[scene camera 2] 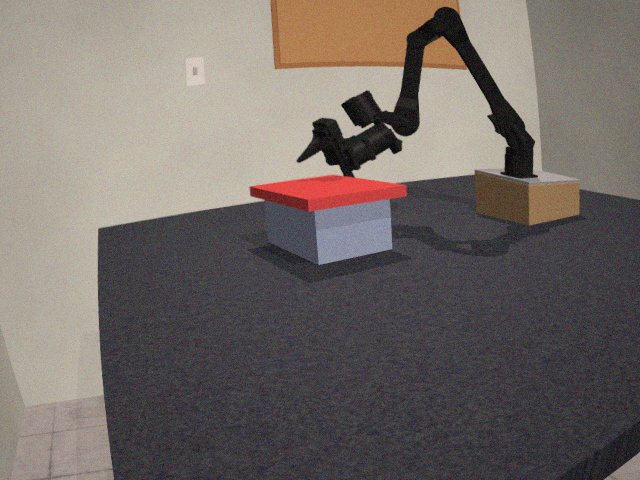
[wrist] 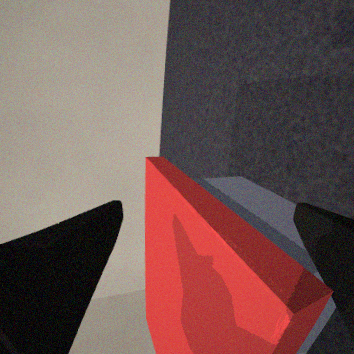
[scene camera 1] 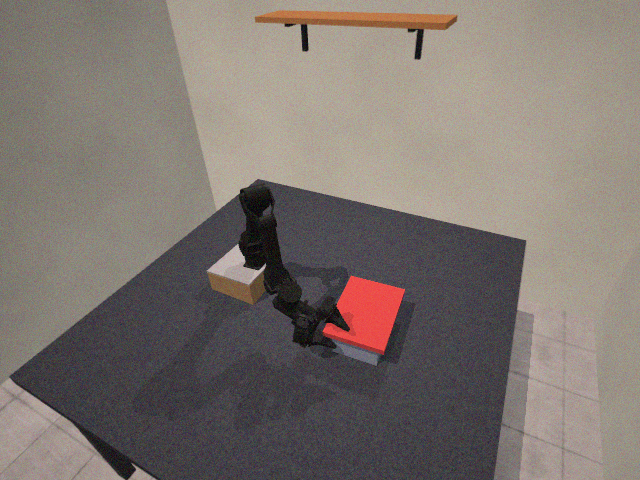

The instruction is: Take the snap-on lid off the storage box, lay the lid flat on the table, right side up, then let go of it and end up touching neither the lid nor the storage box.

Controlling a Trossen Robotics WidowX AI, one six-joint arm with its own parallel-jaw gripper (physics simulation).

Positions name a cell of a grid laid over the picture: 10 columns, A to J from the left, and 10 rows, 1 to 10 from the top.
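Visible: my gripper (scene camera 2: E4), with further views of the gripper (scene camera 1: F8) and, at the wrist, of the gripper (wrist: F6). A red lid (scene camera 1: F7) is present; scene camera 2 shows the lid (scene camera 2: E5) and the wrist view shows the lid (wrist: F8). The scene also contains a blue-grey storage box (scene camera 2: F5).
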